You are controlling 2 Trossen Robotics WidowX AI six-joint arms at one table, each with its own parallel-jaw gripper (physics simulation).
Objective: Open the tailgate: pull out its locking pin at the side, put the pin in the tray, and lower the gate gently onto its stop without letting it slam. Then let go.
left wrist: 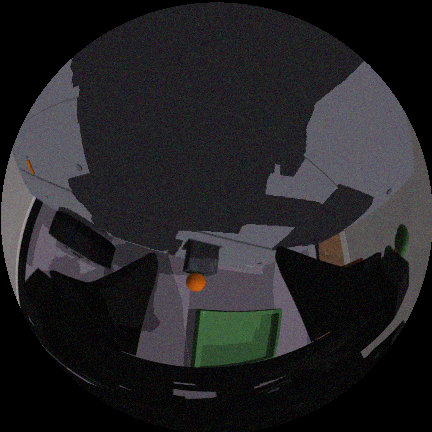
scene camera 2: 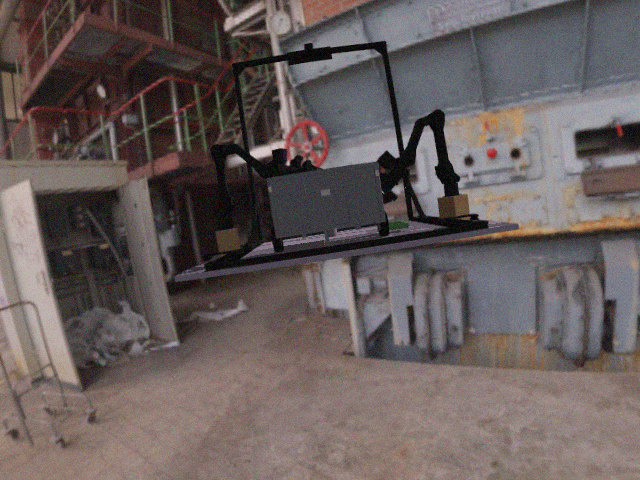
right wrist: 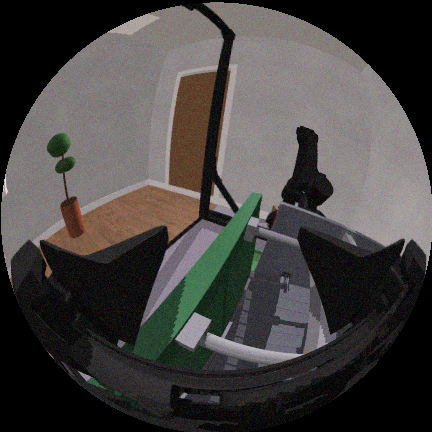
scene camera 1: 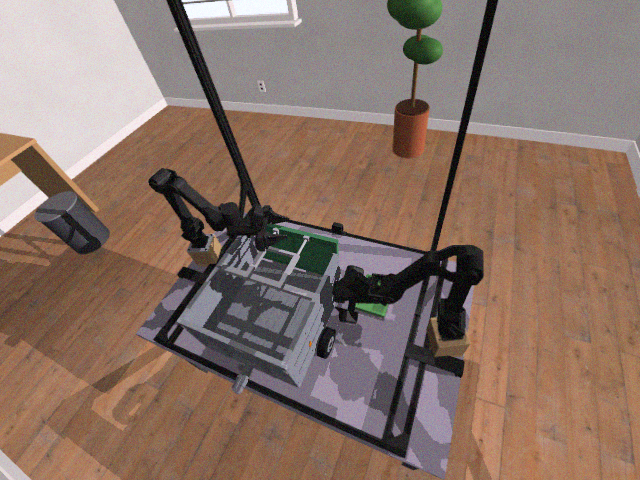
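Seen in the pictures: left gripper, fingertip midpoint: (left wrist: 217,257); right gripper, fingertip midpoint: (right wrist: 236,233) (scene camera 1: 288,227); left arm's base, origin of the base link: (scene camera 2: 452,195) (scene camera 1: 449,330); right arm's base, origin of the base link: (scene camera 2: 225,229) (scene camera 1: 200,242).
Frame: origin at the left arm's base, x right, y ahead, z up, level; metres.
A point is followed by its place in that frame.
Note:
The green tailgate (scene camera 1: 323,250) @(x 0.292, y 0.377, z 0.118 m) (right wrist: 200,285) @(x 0.369, y 0.510, z 0.171 m) stands upright at the far end of the grey trailer. The locking pin shows as an orange ball (left wrist: 196,282) @(x 0.150, y 0.334, z 0.007 m) against a dark block (left wrist: 201,257) @(x 0.158, y 0.350, z 0.012 m) low on the trailer's side; its shaft is hidden. The green tray (scene camera 1: 373,309) @(x 0.155, y 0.220, z -0.109 m) (scene camera 2: 398,225) @(x 0.139, y 0.230, z -0.101 m) (left wrist: 232,332) @(x 0.207, y 0.227, z -0.108 m) lies beside the trailer, partly under the left arm. My left gripper (scene camera 1: 339,303) @(x 0.168, y 0.346, z 0.016 m) (left wrist: 217,257) @(x 0.168, y 0.346, z 0.016 m) is open beside the trailer wall; the ball and block show between its spread fingers, not gripped. My right gripper (scene camera 1: 272,239) (right wrist: 236,233) @(x 0.350, y 0.488, z 0.198 m) is open and empty above the tailgate's top edge.
The trailer body (scene camera 2: 325,201) @(x -0.021, y 0.669, z 0.054 m) fills the middle of the table, with light bars (scene camera 1: 290,268) @(x 0.194, y 0.484, z 0.171 m) (right wrist: 250,351) @(x 0.343, y 0.555, z 0.169 m) across its bed. A wheel (scene camera 1: 326,343) @(x 0.007, y 0.400, z -0.016 m) (left wrist: 82,237) @(x 0.054, y 0.392, z -0.021 m) sticks out on the side near my left arm. Black frame posts (scene camera 1: 467,113) @(x 0.358, y -0.058, z 0.535 m) rise at the far table side.

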